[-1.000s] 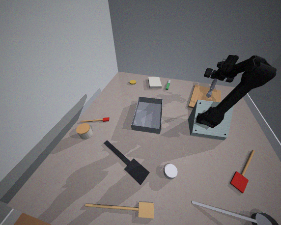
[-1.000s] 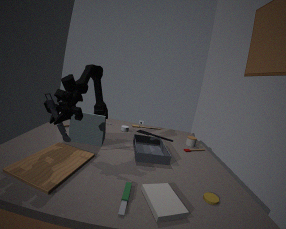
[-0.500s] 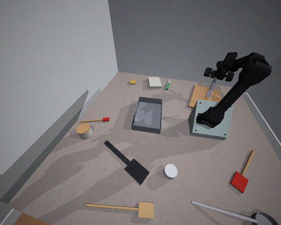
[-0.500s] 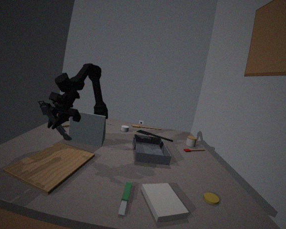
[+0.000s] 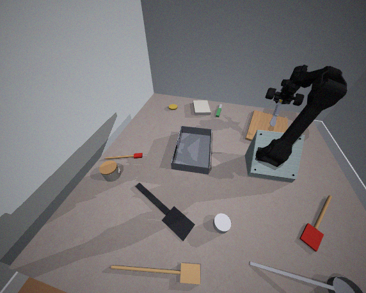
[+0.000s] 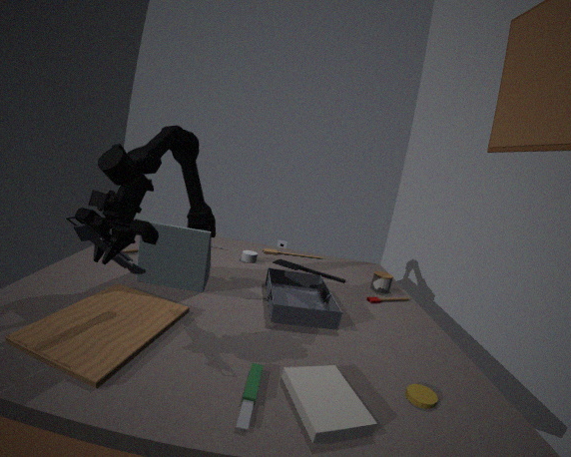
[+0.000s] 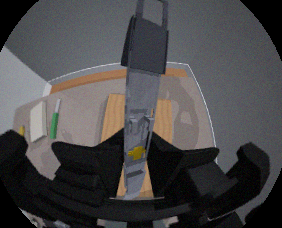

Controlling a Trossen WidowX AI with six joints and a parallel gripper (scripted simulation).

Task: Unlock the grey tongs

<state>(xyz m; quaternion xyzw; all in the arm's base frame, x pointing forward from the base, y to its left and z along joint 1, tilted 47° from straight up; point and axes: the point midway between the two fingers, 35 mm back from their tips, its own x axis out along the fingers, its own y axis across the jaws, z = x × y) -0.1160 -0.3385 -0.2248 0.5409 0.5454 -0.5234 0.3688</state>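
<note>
Right now the wooden board is 50 mm to the left of my gripper tip and 160 mm below it. Round my gripper tip: grey roasting tin 470 mm ahead, 370 mm to the left, 140 mm below; then white block 490 mm ahead, 100 mm to the right, 160 mm below; then green-handled tool 340 mm ahead, 110 mm to the right, 160 mm below.
</note>
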